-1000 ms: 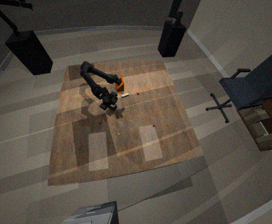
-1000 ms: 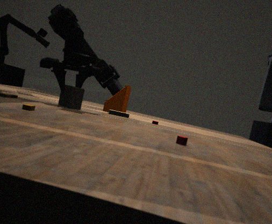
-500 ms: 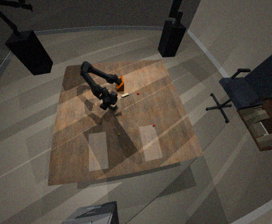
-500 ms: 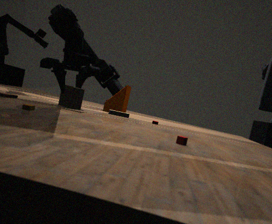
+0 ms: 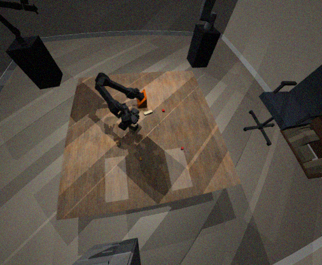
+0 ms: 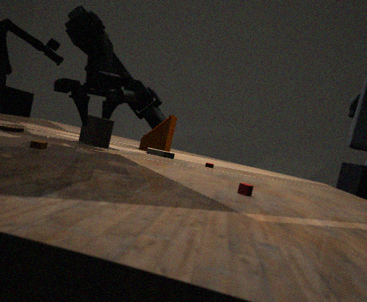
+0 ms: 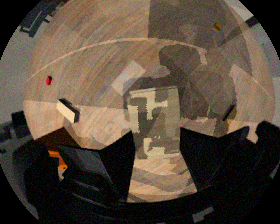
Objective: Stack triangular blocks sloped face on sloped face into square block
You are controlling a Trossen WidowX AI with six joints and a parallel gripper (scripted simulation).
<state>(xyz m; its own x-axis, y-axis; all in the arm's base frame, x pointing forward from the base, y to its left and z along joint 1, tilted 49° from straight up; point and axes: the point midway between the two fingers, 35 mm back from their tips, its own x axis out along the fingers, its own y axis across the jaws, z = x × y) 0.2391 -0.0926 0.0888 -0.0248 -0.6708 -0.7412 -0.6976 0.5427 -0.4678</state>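
My gripper tip is 1 cm below the pale triangular block. From my gripper tip the other things lie so: dark flat piece (12 cm ahead, 13 cm to the right, 4 cm below); yellow piece (28 cm ahead, 2 cm to the left, 4 cm below).
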